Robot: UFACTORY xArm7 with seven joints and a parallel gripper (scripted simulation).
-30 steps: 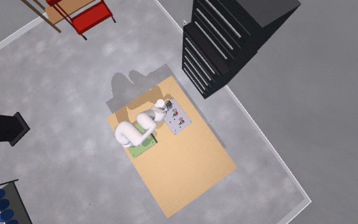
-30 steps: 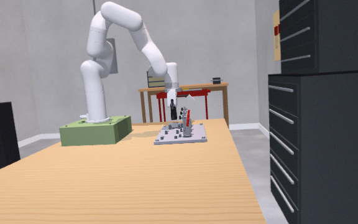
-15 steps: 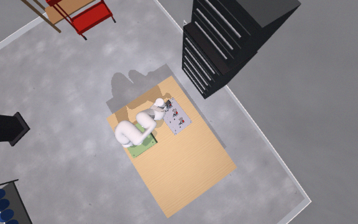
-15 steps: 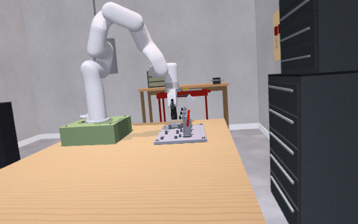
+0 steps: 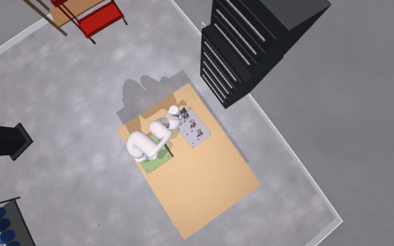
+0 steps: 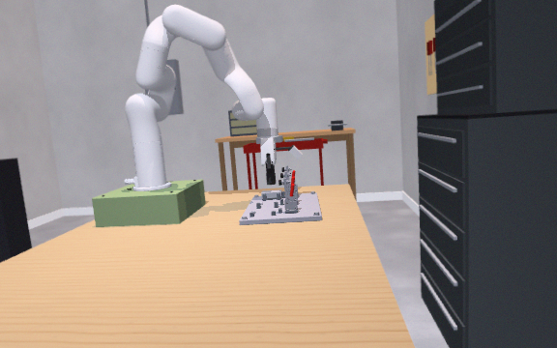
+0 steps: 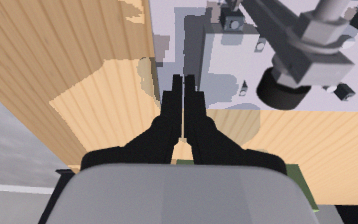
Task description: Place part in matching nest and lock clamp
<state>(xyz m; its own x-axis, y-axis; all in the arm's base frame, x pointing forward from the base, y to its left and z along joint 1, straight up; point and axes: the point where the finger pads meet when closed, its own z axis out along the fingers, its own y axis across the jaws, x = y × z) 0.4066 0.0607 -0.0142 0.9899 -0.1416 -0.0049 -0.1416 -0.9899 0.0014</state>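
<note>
Now: hand 40 mm to the left of the grey part and 50 mm above it. Round my hand: grey fixture plate (20 mm ahead, 150 mm to the right, 70 mm below).
</note>
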